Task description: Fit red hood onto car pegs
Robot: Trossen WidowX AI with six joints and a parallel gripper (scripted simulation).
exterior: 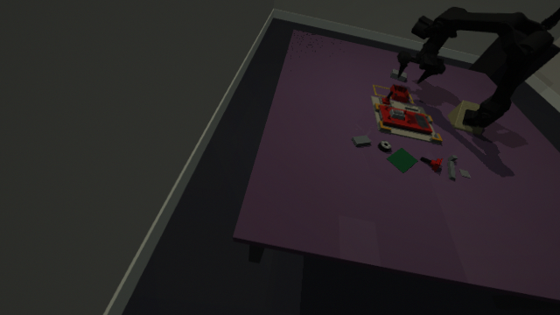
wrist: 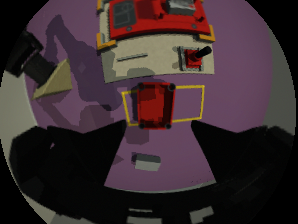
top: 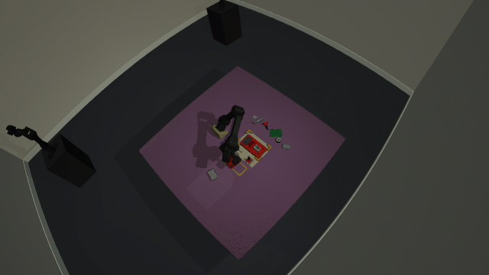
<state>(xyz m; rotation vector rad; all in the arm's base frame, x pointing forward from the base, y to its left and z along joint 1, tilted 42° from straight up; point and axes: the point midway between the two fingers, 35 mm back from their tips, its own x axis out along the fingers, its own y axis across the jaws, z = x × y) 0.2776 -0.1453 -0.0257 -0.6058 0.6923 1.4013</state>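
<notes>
My gripper tip is 70 mm above the red hood. Also, from my gripper tip: green square plate 420 mm to the left, 80 mm below, 70 mm ahead; grey engine block 210 mm to the left, 60 mm ahead, 50 mm below.
</notes>
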